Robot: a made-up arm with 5 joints.
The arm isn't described. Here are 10 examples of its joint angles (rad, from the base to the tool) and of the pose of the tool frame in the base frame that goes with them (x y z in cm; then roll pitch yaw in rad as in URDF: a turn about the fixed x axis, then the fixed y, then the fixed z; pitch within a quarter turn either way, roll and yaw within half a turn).
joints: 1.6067 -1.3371 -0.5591 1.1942 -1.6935
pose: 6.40 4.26 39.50 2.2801 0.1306 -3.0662
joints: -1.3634 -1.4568 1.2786 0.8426 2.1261
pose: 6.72 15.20 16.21 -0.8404 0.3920 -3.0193
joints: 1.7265 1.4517 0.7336 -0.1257 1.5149
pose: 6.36 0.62 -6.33 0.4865 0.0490 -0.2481
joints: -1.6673 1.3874 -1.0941 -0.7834 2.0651
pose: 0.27 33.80 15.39 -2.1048 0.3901 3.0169
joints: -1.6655 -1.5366 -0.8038 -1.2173 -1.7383
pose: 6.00 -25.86 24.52 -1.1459 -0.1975 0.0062
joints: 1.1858 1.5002 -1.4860 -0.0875 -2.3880
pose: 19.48 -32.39 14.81 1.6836 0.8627 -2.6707
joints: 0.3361 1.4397 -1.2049 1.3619 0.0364
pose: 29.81 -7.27 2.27 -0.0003 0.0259 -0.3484
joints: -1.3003 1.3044 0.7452 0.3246 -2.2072
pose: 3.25 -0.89 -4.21 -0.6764 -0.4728 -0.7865
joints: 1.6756 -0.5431 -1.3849 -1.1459 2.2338
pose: 7.85 15.13 38.67 1.6536 -0.6127 -0.1525
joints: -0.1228 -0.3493 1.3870 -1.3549 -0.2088
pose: 22.64 3.55 15.06 2.4819 -1.1650 -2.3177
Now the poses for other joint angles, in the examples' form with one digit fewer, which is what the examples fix.
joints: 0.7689 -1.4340 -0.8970 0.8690 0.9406
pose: -5.7 12.1 38.4 -3.057 -0.068 1.478
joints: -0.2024 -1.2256 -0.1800 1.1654 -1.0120
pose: 9.8 2.4 37.5 1.844 -0.494 -1.501
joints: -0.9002 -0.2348 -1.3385 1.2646 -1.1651
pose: 10.4 9.1 42.4 1.899 -0.339 -0.783
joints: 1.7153 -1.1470 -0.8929 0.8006 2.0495
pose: 7.6 9.0 42.8 -2.838 0.136 -0.554
